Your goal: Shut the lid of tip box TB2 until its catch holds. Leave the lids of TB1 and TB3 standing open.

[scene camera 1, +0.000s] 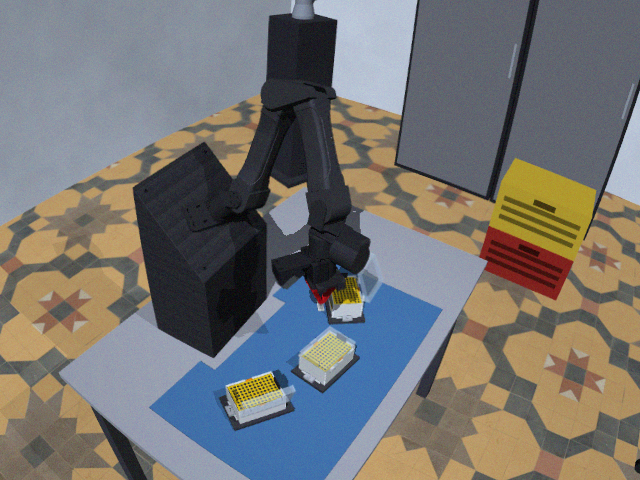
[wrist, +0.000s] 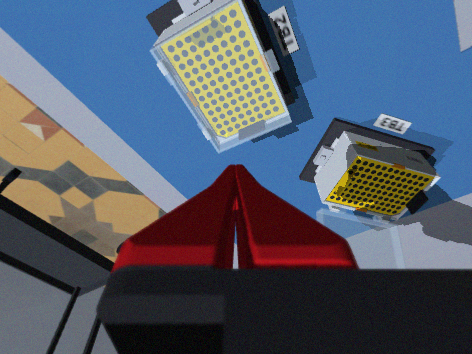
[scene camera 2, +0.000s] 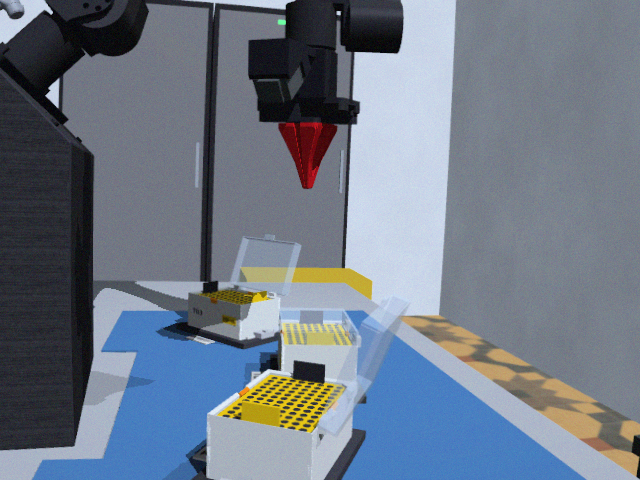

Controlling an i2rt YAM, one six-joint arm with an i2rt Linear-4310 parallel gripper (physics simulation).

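Seen in the pictures: gripper, fingertip midpoint: (scene camera 1: 322, 302) (wrist: 235, 176) (scene camera 2: 307, 188); arm's base, origin of the base link: (scene camera 1: 216, 210) (scene camera 2: 14, 78).
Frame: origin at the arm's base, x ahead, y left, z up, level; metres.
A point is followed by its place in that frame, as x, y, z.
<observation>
TB2 (scene camera 1: 327, 356) {0.355, 0.078, -0.265} (scene camera 2: 318, 356) {0.341, 0.042, -0.294} (wrist: 225, 75) {0.329, 0.088, -0.265} is the middle white box with a yellow rack. Its clear lid lies down over the rack; whether the catch holds, I cannot tell. TB3 (scene camera 1: 346, 311) {0.234, 0.260, -0.311} (scene camera 2: 219, 316) {0.174, 0.252, -0.306} (wrist: 392, 187) stands at the far end, its clear lid (scene camera 1: 371, 279) {0.228, 0.353, -0.244} (scene camera 2: 268, 258) {0.228, 0.359, -0.228} upright. TB1 (scene camera 1: 261, 409) {0.390, -0.150, -0.260} (scene camera 2: 258, 446) {0.314, -0.180, -0.299} is nearest to scene camera 2, its clear lid (scene camera 2: 382, 335) {0.400, -0.200, -0.203} tilted open. My gripper (scene camera 1: 321, 299) {0.317, 0.078, -0.109} (scene camera 2: 307, 186) {0.317, 0.078, -0.109} (wrist: 235, 176) {0.317, 0.078, -0.109} is shut and empty, its red fingertips pointing down, high above the boxes and apart from them.
The boxes stand on dark bases on a blue mat (scene camera 1: 403, 320) {0.344, 0.391, -0.342} (scene camera 2: 439, 413) {0.475, 0.017, -0.342} on a grey table (scene camera 1: 103, 361) {-0.021, -0.390, -0.345}. A black slanted pedestal (scene camera 1: 175, 268) {0.056, -0.156, -0.073} (scene camera 2: 41, 258) {0.115, -0.131, -0.175} carries the arm at the table's side. A yellow and red case (scene camera 1: 527, 268) and grey cabinets (scene camera 1: 460, 77) are beyond the table.
</observation>
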